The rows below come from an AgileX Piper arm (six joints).
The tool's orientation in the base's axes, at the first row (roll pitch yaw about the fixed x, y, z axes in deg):
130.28 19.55 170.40
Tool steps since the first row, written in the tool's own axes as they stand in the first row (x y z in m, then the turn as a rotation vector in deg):
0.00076 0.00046 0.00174 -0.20 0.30 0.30
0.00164 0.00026 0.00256 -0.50 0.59 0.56
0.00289 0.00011 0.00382 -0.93 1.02 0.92
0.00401 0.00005 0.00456 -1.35 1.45 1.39
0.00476 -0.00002 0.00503 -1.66 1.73 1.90
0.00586 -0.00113 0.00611 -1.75 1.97 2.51
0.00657 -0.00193 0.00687 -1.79 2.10 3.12
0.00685 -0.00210 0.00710 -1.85 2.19 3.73
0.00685 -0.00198 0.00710 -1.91 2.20 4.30
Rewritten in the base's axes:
-0.00018 0.00168 -0.00098 0.24 0.39 0.10
-0.00069 0.00227 -0.00192 0.57 0.72 0.25
-0.00140 0.00326 -0.00322 1.03 1.21 0.48
-0.00218 0.00393 -0.00408 1.52 1.77 0.65
-0.00271 0.00434 -0.00467 1.94 2.28 0.64
-0.00320 0.00453 -0.00650 2.20 2.86 0.47
-0.00349 0.00464 -0.00777 2.42 3.38 0.21
-0.00364 0.00473 -0.00813 2.67 3.87 -0.08
-0.00366 0.00481 -0.00804 2.92 4.28 -0.40

